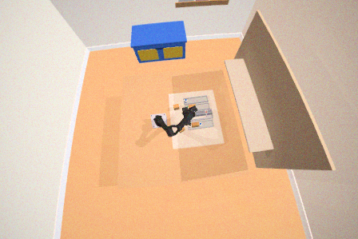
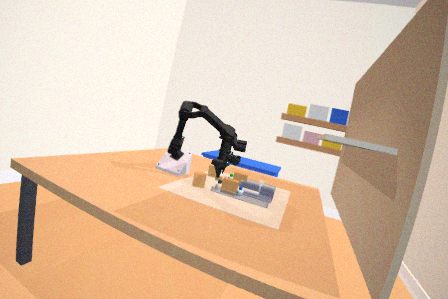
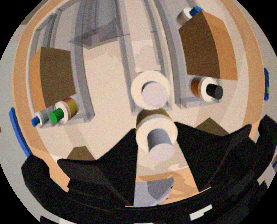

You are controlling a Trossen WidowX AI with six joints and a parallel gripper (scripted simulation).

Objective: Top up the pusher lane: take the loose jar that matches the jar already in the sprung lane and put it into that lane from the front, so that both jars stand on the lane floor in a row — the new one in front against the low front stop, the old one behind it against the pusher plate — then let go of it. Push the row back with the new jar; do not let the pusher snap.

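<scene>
Right now my gripper tip is 170 mm short of the grey lane rack, 60 mm to the right of it and 30 mm above it. Also, from my gripper tip: tall board: 640 mm ahead, 350 mm above, 110 mm to the left.
</scene>
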